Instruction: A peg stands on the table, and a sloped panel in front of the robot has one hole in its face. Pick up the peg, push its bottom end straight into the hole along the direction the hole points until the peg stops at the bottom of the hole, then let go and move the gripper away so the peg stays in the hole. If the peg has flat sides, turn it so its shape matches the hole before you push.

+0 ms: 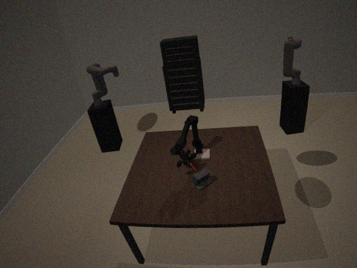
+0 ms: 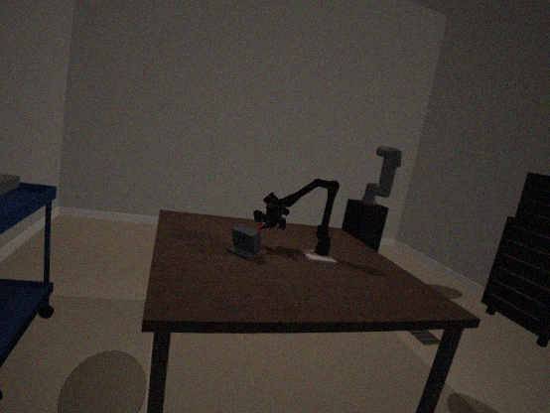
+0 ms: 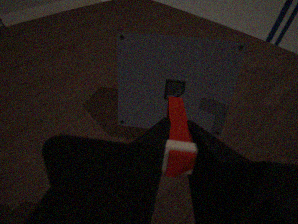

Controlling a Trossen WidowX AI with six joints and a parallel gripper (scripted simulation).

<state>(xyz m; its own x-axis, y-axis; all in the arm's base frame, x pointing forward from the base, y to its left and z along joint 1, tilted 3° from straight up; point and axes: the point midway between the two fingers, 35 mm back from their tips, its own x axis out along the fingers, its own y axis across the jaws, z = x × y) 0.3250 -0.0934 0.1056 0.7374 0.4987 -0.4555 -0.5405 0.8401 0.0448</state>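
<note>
My gripper tip is now 8 cm short of the grey sloped panel block, 5 cm to the right of it and 4 cm above it. Also, from my gripper tip: red peg: 1 cm behind, 1 cm to the right, 1 cm above.
</note>
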